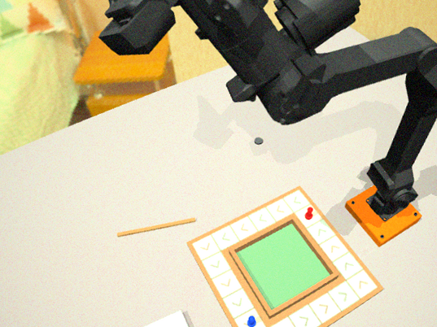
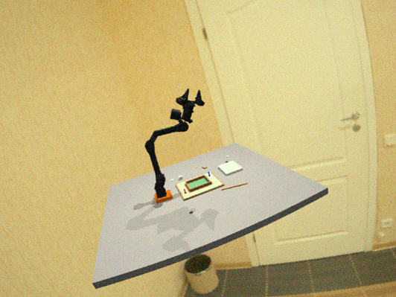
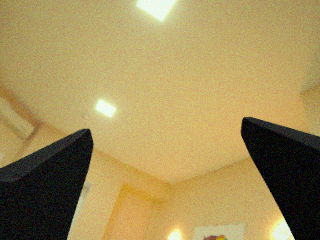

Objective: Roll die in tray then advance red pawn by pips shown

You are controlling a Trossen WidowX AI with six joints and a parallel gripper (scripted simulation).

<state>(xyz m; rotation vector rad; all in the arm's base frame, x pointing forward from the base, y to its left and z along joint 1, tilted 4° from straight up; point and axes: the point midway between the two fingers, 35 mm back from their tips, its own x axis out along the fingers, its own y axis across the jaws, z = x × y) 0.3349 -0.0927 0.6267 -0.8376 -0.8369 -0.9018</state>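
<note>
The white die lies 21 cm behind my gripper tip, 32 cm to the left of it and 64 cm below it. Also, from my gripper tip: green tray: 13 cm behind, 9 cm to the left, 65 cm below; then blue pawn: 2 cm behind, 16 cm to the left, 63 cm below; then thin wooden stick: 6 cm ahead, 12 cm to the right, 65 cm below.
</note>
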